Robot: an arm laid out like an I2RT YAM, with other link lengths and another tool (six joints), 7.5 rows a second.
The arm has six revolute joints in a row. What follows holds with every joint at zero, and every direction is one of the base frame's. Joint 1 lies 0.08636 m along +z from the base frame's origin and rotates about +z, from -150 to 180 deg. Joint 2 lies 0.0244 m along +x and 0.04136 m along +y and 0.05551 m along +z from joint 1 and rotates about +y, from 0 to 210 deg. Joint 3 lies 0.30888 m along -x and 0.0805 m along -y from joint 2 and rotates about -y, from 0 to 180 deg. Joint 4 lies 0.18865 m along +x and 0.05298 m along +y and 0.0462 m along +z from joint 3 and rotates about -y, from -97 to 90 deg. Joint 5 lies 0.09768 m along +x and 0.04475 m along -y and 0.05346 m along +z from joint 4 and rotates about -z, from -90 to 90 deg. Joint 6 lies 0.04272 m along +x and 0.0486 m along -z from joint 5 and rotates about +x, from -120 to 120 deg. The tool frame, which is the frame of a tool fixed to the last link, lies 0.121 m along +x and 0.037 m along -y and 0.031 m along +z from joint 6; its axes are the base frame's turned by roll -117.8, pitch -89.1 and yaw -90 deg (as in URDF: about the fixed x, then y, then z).
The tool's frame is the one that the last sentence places.
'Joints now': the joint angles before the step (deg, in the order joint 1, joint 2, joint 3, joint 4, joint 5, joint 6). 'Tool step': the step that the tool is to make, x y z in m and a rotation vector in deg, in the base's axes. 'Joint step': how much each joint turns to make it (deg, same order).
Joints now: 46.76, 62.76, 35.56, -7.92, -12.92, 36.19
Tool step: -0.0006, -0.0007, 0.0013, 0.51, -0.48, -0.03
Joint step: 0.01, -0.57, -0.58, 0.72, 0.03, 0.02
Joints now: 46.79, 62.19, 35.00, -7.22, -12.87, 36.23
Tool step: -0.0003, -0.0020, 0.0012, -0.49, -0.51, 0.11
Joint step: -0.10, -0.43, 0.30, -0.89, 0.23, -0.72
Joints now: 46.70, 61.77, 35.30, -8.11, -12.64, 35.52
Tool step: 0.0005, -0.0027, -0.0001, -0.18, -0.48, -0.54
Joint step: -0.04, -0.42, -0.38, 0.14, 0.68, -0.11
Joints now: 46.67, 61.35, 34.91, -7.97, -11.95, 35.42
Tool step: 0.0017, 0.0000, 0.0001, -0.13, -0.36, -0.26
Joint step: -0.01, 0.24, -0.11, 0.47, 0.41, -0.15
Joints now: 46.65, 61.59, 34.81, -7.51, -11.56, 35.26
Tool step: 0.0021, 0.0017, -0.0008, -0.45, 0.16, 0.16
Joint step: -0.17, 0.88, 0.50, -0.13, -0.16, -0.35
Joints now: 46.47, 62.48, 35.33, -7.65, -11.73, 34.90
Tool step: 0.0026, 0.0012, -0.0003, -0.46, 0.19, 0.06
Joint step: -0.33, 0.88, 0.71, -0.37, -0.22, -0.38
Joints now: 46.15, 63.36, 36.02, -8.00, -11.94, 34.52
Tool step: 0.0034, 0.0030, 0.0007, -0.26, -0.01, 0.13
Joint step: -0.14, 1.11, 0.75, 0.11, -0.11, -0.31
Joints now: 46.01, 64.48, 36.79, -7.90, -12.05, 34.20
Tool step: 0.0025, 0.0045, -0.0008, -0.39, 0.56, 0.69
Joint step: -0.20, 1.45, 1.05, -0.36, -0.80, -0.43
